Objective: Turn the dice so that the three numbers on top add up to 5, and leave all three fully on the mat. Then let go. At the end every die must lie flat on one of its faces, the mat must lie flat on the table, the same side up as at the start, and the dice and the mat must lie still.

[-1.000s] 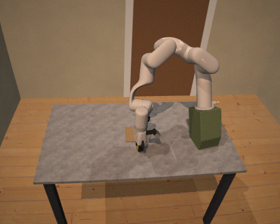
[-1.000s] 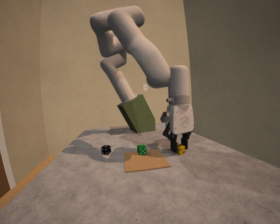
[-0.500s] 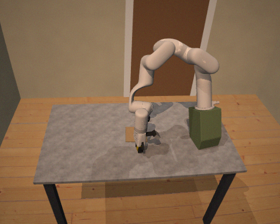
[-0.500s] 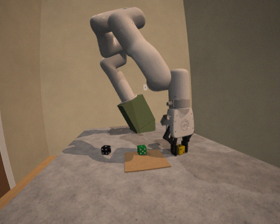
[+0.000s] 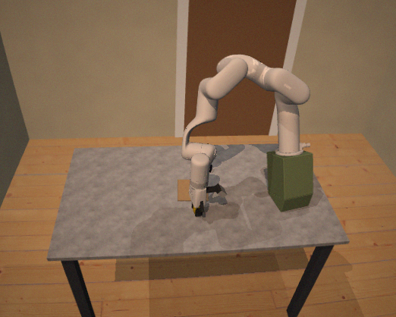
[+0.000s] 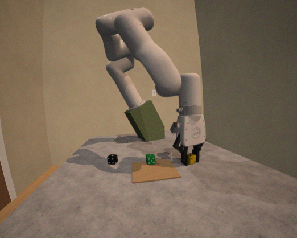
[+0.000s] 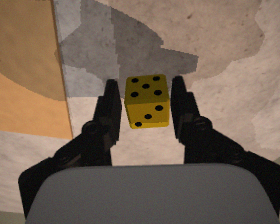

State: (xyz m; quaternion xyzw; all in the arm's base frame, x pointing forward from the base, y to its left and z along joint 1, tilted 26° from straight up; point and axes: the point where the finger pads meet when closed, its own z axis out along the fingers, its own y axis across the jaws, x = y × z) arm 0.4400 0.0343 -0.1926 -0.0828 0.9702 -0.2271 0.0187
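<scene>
The yellow die lies 10 mm below my hand. Also, from my hand: tan mat 140 mm to the right, 20 mm below; green die 130 mm to the right, 50 mm behind; black die 270 mm to the right, 100 mm behind, 10 mm below.
</scene>
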